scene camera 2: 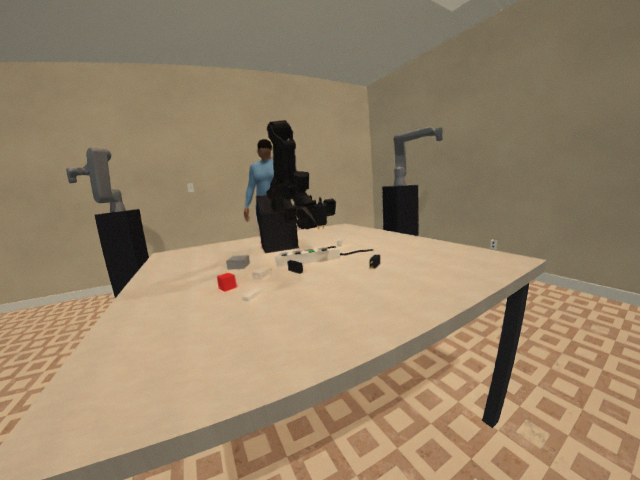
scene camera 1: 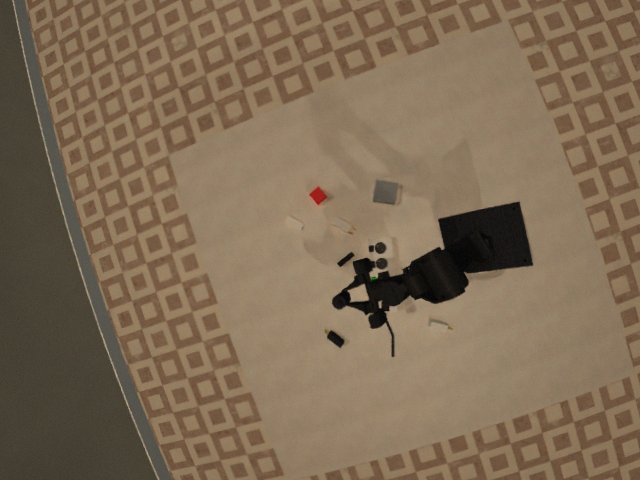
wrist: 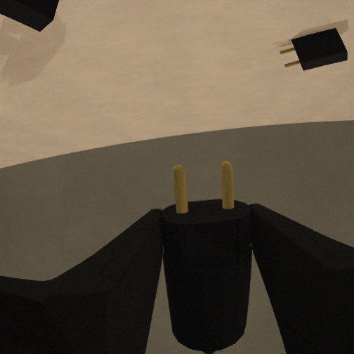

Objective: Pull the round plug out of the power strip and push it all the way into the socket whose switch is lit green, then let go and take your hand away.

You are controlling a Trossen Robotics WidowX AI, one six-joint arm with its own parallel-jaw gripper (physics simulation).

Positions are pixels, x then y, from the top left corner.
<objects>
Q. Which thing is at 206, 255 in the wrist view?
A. A round black plug.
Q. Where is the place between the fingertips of my gripper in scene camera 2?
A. At 321, 222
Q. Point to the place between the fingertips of my gripper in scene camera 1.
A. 343, 297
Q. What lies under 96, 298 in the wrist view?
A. My gripper.
</objects>
